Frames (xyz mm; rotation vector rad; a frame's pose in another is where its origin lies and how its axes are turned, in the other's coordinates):
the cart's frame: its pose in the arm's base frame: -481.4 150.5 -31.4 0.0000 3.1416 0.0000
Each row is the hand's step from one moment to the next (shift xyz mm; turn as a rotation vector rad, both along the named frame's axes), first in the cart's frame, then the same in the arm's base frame.
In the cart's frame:
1: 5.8 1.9 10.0 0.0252 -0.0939 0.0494
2: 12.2 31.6 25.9 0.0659 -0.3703 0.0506
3: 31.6 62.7 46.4 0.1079 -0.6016 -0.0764
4: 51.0 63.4 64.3 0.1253 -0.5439 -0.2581
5: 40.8 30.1 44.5 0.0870 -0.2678 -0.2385
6: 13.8 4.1 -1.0 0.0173 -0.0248 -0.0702
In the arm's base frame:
1: -5.8 1.9 -10.0 -0.0252 -0.0939 -0.0494
2: -12.2 31.6 -25.9 -0.0659 -0.3703 -0.0506
3: -31.6 62.7 -46.4 -0.1079 -0.6016 0.0764
4: -51.0 63.4 -64.3 -0.1253 -0.5439 0.2581
5: -40.8 30.1 -44.5 -0.0870 -0.2678 0.2385
6: -13.8 4.1 1.0 -0.0173 -0.0248 0.0702

